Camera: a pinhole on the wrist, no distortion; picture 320 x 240 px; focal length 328.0 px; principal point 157.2 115.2 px. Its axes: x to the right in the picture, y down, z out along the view. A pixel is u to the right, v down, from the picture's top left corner.
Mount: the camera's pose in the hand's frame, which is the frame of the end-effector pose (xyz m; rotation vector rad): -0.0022 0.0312 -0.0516 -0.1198 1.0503 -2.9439
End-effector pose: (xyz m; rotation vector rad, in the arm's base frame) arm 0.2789 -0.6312 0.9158 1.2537 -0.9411 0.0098
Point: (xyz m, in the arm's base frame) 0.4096 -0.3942 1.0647
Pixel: behind the camera
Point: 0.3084 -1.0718 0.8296
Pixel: 63 91
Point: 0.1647 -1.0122 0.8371
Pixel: 138 17
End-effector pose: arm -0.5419 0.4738 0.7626 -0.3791 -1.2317 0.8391
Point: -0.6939 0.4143 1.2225
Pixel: 14 132
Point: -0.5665 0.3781 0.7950
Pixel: 295 159
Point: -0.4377 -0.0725 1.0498
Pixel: outside the picture
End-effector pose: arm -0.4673 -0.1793 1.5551 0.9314 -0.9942 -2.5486
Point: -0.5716 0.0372 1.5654
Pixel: 202 107
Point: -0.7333 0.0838 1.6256
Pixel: 140 26
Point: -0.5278 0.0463 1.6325
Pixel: 286 62
